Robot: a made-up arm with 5 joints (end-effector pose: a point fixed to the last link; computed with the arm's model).
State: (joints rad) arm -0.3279 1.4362 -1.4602 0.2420 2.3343
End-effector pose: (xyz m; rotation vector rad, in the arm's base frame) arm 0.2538 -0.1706 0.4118 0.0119 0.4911 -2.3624
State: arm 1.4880 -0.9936 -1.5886 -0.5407 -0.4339
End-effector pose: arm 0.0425 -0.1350 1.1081 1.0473 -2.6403 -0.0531
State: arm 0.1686 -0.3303 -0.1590 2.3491 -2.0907
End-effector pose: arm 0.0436 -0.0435 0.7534 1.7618 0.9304 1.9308
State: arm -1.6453 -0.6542 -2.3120 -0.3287 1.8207
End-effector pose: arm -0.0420 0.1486 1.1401 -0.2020 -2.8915 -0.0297
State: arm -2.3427 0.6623 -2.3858 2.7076 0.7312
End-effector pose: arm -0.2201 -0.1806 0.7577 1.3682 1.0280 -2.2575
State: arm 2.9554 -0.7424 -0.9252 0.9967 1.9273
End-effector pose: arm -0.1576 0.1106 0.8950 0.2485 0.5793 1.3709
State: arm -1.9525 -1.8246 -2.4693 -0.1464 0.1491
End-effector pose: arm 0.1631 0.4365 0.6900 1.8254 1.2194 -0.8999
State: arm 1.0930 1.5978 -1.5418 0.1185 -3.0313
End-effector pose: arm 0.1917 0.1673 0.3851 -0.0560 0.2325 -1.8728
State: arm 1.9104 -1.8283 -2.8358 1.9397 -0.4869
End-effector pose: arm 0.1780 -0.3584 0.7981 1.3713 -2.3265 0.5623
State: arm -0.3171 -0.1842 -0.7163 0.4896 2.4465
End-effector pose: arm 0.2543 -0.1669 0.7503 0.6493 -0.0244 -2.3411
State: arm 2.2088 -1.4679 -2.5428 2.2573 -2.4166
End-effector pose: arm 0.2049 -0.1661 0.9072 0.5050 2.0873 -0.7934
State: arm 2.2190 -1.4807 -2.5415 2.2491 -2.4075
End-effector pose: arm 0.2079 -0.1666 0.9049 0.4920 2.1110 -0.7836
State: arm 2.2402 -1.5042 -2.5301 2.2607 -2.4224
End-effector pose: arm 0.2131 -0.1643 0.8989 0.4805 2.1068 -0.7593
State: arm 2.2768 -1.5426 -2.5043 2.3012 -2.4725
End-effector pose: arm 0.2211 -0.1578 0.8875 0.4721 2.0621 -0.7126
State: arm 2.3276 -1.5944 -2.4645 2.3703 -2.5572
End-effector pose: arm 0.2310 -0.1467 0.8712 0.4655 1.9777 -0.6399
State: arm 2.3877 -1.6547 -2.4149 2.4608 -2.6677
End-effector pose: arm 0.2414 -0.1319 0.8515 0.4576 1.8650 -0.5415
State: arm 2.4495 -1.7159 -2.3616 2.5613 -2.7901
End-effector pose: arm 0.2506 -0.1152 0.8311 0.4464 1.7394 -0.4254
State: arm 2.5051 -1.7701 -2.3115 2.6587 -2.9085
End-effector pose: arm 0.2575 -0.0993 0.8125 0.4322 1.6175 -0.3067
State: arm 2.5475 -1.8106 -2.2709 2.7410 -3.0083
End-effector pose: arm 0.2618 -0.0865 0.7981 0.4178 1.5133 -0.2038
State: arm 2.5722 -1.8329 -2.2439 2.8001 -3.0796
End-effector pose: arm 0.2638 -0.0785 0.7895 0.4067 1.4347 -0.1322
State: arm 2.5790 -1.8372 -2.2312 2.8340 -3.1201
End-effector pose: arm 0.2640 -0.0755 0.7864 0.4016 1.3839 -0.0974
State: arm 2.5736 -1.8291 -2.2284 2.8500 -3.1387
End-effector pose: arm 0.2630 -0.0759 0.7873 0.4012 1.3525 -0.0896
